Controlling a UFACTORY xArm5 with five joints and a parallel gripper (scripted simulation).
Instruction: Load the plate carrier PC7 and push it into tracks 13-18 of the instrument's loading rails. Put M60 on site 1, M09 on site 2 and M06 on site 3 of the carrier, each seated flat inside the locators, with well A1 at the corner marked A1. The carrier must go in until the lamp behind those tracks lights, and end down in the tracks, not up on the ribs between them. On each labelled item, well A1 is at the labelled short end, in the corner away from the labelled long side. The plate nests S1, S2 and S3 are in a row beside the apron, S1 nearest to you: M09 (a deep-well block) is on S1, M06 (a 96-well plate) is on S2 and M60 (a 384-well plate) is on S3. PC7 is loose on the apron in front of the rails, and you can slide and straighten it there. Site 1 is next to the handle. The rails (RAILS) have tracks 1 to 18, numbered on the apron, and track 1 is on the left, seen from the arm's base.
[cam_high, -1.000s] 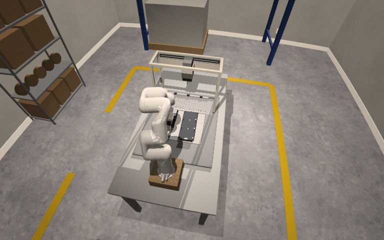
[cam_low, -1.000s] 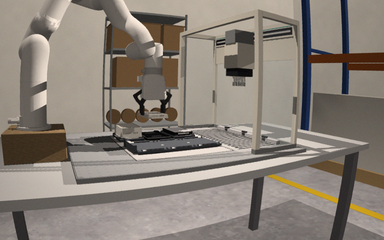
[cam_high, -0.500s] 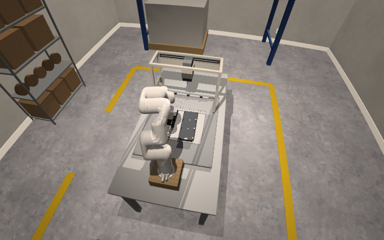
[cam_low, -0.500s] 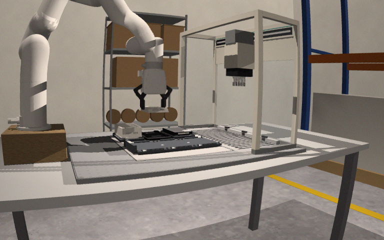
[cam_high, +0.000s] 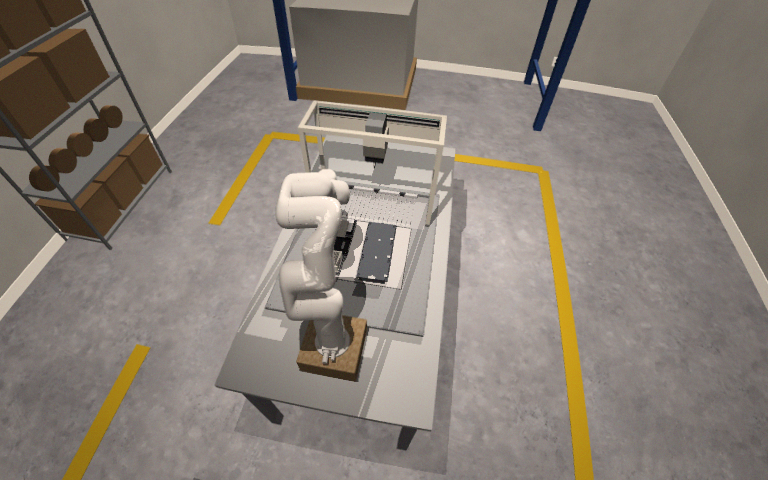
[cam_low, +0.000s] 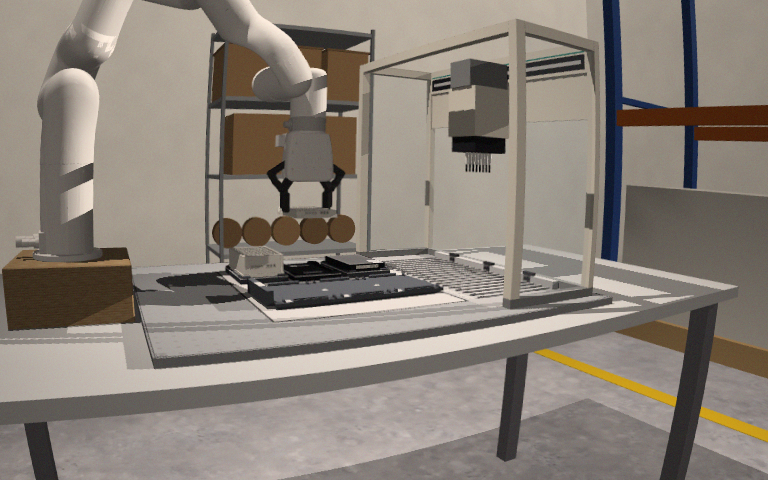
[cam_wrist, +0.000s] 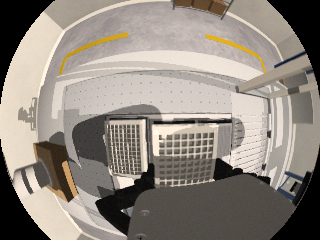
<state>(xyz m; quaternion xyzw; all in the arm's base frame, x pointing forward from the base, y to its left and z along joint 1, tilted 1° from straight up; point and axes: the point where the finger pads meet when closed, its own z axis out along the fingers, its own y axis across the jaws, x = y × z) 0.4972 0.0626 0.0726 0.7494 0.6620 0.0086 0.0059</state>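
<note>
The carrier PC7 lies 20 cm to the right of my hand, 13 cm below it and 2 cm behind it. Round my hand: plate nest S2 (14 cm below); then dark nest S1 (14 cm below, 11 cm behind, 2 cm to the left); then 96-well plate M06 (1 cm below).
</note>
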